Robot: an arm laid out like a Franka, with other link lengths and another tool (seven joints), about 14 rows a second.
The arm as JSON. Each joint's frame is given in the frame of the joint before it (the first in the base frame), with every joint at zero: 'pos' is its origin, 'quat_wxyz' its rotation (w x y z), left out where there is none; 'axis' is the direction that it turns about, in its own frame. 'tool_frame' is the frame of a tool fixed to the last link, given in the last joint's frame.
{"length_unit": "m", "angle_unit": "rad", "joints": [
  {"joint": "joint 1", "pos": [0.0, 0.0, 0.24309], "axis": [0.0, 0.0, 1.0]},
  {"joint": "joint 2", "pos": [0.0, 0.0, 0.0], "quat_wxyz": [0.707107, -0.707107, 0.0, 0.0], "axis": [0.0, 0.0, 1.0]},
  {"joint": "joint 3", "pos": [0.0, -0.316, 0.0], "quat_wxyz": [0.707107, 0.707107, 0.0, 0.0], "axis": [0.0, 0.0, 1.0]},
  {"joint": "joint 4", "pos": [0.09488, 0.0, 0.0], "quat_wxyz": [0.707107, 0.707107, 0.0, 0.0], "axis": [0.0, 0.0, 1.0]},
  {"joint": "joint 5", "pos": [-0.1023, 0.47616, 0.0], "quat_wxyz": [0.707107, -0.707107, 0.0, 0.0], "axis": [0.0, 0.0, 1.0]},
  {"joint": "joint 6", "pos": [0.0, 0.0, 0.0], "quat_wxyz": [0.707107, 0.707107, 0.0, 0.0], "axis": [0.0, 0.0, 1.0]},
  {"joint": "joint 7", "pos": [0.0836, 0.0, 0.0], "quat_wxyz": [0.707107, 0.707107, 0.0, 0.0], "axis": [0.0, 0.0, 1.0]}
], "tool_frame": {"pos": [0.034, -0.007, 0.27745], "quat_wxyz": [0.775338, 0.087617, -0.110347, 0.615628]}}
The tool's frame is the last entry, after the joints.
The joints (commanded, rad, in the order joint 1, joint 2, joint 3, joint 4, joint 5, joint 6, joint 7), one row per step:
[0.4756, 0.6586, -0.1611, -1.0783, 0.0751, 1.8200, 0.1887]
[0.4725, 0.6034, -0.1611, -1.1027, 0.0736, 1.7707, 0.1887]
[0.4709, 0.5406, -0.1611, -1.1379, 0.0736, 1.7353, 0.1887]
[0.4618, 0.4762, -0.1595, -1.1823, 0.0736, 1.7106, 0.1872]
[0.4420, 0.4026, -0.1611, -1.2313, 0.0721, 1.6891, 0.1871]
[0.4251, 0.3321, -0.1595, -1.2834, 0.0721, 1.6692, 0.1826]
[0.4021, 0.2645, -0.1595, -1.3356, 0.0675, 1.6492, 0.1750]
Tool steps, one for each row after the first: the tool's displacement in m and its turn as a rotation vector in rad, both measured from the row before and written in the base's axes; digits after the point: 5 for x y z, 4 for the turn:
[-0.01449, -0.00977, 0.02659, -0.0005, 0.0199, -0.0062]
[-0.01483, -0.00858, 0.02772, 0.0056, 0.0107, -0.0051]
[-0.01333, -0.01380, 0.02385, 0.0076, 0.0082, -0.0098]
[-0.01133, -0.02518, 0.02813, 0.0090, 0.0002, -0.0243]
[-0.01482, -0.01991, 0.02241, 0.0098, 0.0052, -0.0136]
[-0.01422, -0.02615, 0.01874, 0.0038, 0.0063, -0.0172]

